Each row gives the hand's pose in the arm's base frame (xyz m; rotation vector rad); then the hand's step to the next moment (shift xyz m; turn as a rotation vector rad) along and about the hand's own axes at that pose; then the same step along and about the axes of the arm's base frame.
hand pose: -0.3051 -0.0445 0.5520 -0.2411 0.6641 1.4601
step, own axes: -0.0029 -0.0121 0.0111 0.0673 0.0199 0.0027
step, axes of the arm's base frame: 0.0147 0.0020 0.0076 -0.0203 0.0601 -0.0301
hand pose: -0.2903 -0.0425 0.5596 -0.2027 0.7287 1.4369
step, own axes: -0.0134 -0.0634 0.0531 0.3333 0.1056 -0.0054
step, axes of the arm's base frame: 0.0779 0.0077 0.0299 -0.1135 0.2887 -0.1613
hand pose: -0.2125 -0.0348 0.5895 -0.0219 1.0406 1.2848
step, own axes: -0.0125 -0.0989 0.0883 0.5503 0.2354 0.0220
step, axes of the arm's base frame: 0.1329 0.0041 0.0073 -0.2162 0.5146 -0.2172
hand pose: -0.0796 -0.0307 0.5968 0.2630 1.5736 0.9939
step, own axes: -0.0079 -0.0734 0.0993 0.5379 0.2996 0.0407
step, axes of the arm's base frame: 0.1167 -0.0059 -0.0406 -0.2186 0.5539 -0.1618
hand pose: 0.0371 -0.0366 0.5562 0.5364 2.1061 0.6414
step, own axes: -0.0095 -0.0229 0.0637 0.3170 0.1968 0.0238
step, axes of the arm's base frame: 0.0544 -0.0074 -0.0407 -0.1261 0.3421 -0.0828
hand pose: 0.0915 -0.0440 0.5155 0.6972 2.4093 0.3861
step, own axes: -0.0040 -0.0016 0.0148 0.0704 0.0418 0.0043
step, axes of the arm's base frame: 0.0112 -0.0020 -0.0104 -0.0293 0.0743 -0.0184
